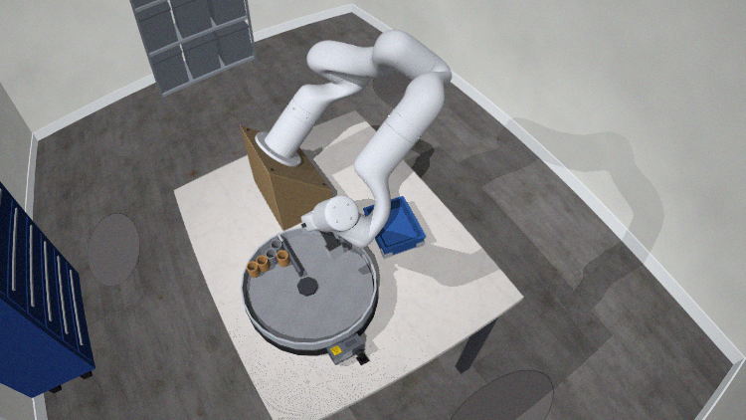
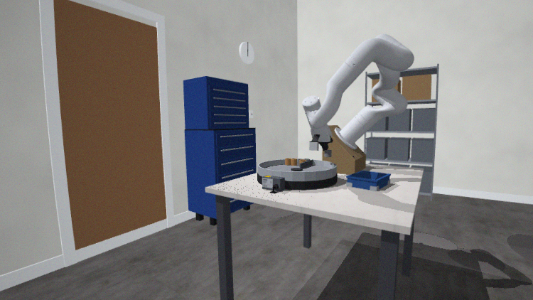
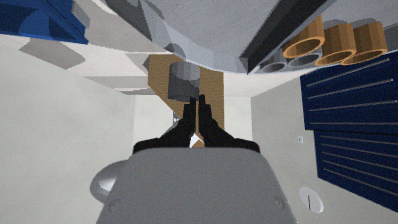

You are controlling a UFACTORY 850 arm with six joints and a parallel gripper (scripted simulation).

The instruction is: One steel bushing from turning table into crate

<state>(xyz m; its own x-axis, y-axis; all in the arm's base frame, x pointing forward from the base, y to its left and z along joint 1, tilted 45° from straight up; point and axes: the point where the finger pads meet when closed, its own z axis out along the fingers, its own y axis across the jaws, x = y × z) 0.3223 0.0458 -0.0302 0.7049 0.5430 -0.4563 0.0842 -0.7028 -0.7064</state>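
Now: hand 250 mm to the right of the blue crate, 150 mm above it and 30 mm short of it. The rest, counted from my hand: grey turning table 140 mm ahead, 120 mm below, 100 mm to the right.
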